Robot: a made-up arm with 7 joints.
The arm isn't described. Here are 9 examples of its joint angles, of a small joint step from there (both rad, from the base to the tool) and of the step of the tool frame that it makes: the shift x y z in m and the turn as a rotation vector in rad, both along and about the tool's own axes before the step.
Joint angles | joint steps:
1: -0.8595 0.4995 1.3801 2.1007 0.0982 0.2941 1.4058 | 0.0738 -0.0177 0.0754 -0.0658 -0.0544 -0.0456 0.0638
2: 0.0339 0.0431 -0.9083 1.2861 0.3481 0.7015 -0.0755 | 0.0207 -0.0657 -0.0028 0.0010 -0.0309 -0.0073 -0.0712
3: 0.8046 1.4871 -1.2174 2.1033 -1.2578 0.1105 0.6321 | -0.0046 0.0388 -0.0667 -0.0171 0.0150 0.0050 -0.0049
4: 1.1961 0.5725 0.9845 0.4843 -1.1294 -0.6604 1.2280 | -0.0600 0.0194 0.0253 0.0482 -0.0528 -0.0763 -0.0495
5: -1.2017 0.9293 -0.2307 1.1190 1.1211 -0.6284 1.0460 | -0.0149 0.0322 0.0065 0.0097 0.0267 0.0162 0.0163
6: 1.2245 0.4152 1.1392 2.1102 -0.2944 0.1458 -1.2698 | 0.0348 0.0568 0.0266 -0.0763 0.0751 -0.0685 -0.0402
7: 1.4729 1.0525 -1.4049 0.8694 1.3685 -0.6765 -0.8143 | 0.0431 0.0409 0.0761 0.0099 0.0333 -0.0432 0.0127
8: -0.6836 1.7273 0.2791 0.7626 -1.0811 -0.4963 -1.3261 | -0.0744 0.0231 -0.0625 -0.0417 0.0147 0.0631 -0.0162
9: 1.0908 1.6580 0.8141 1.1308 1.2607 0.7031 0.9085 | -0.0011 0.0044 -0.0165 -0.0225 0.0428 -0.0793 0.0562
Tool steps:
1: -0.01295 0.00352 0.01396 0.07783 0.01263 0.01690
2: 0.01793 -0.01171 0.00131 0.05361 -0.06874 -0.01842
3: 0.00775 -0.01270 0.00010 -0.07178 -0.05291 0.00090
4: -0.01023 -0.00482 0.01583 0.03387 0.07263 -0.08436
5: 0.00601 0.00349 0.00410 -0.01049 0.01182 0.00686
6: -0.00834 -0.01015 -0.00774 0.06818 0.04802 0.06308
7: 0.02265 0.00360 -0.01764 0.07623 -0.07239 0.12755
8: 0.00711 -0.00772 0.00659 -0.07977 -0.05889 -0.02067
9: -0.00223 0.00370 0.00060 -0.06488 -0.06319 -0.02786
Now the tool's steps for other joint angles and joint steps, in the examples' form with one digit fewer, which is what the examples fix.
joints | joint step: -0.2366 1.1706 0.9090 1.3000 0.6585 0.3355 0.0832 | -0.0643 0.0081 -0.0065 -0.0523 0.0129 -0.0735 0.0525
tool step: -0.0140 0.0032 -0.0023 -0.0496 0.0123 -0.0291
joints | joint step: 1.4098 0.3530 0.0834 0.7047 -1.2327 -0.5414 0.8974 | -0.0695 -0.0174 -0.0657 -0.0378 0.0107 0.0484 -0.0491
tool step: 0.0086 -0.0264 -0.0225 -0.0802 0.0000 0.0260
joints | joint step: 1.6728 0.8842 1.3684 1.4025 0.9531 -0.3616 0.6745 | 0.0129 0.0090 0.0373 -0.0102 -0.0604 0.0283 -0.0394
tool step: 0.0057 0.0059 -0.0004 0.0495 0.0256 -0.0466
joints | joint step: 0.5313 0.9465 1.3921 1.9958 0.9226 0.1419 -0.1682 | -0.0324 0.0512 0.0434 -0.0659 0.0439 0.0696 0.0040
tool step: 0.0018 0.0079 -0.0096 0.0113 0.0775 0.0036
